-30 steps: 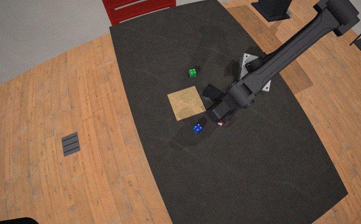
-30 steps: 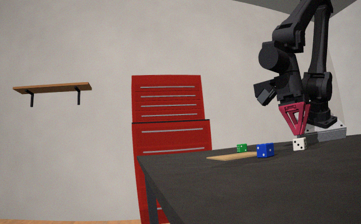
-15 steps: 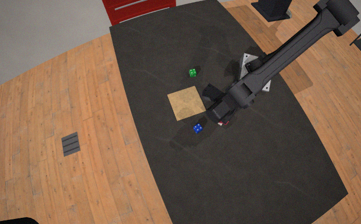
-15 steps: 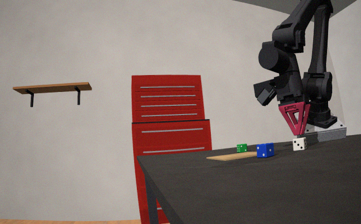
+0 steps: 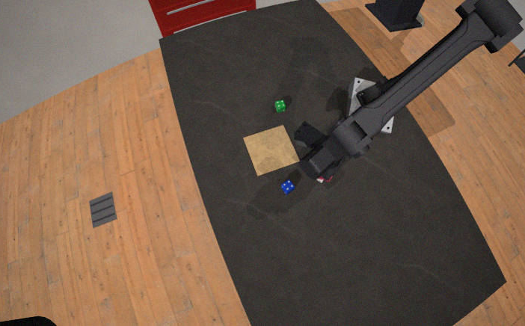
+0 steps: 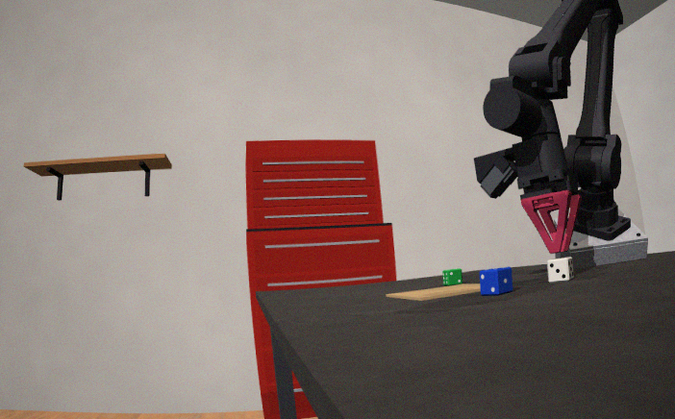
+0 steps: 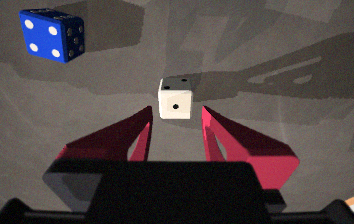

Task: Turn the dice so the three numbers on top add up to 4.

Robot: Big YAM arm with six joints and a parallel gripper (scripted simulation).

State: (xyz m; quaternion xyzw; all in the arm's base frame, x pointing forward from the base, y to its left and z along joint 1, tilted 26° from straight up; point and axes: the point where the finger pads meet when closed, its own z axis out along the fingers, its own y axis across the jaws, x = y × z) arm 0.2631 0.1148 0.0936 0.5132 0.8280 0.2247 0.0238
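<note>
My hand is 30 mm above the white die. The rest, counted from my hand: blue die: 110 mm ahead, 30 mm below; then green die: 280 mm to the right, 30 mm below, 20 mm ahead; then tan mat: 140 mm to the right, 110 mm ahead, 40 mm below.
</note>
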